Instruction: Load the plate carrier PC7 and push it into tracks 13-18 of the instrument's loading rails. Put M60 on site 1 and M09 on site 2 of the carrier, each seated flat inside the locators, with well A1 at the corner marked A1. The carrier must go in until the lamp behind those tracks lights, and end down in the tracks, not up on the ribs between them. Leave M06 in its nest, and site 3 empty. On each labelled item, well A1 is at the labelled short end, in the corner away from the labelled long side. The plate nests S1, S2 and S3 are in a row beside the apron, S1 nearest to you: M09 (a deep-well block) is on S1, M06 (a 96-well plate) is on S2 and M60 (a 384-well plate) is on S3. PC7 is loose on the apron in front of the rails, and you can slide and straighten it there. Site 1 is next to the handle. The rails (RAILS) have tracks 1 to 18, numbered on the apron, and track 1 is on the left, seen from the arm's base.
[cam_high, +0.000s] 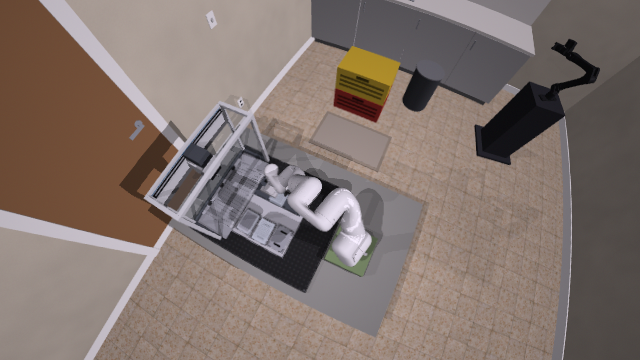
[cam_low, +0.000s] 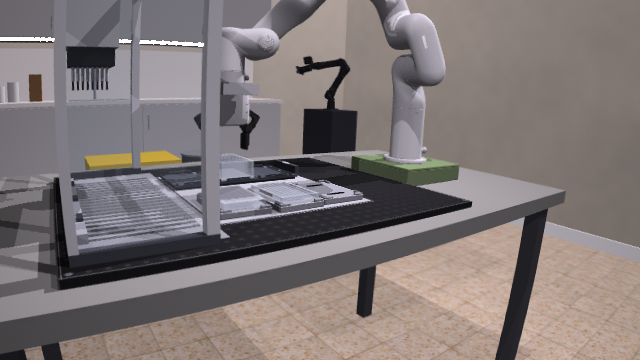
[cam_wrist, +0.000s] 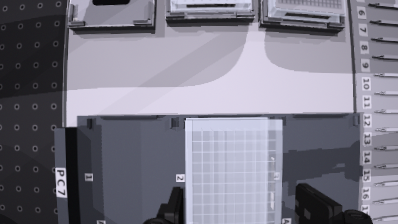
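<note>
Now: hand 60 mm above the deep-well block M09. From my hand the other things lie so: plate carrier PC7: 70 mm below, 10 mm behind; plate nest S1: 260 mm to the left, 80 mm below, 80 mm behind; frame post: 350 mm to the left, 270 mm ahead, 170 mm above.
</note>
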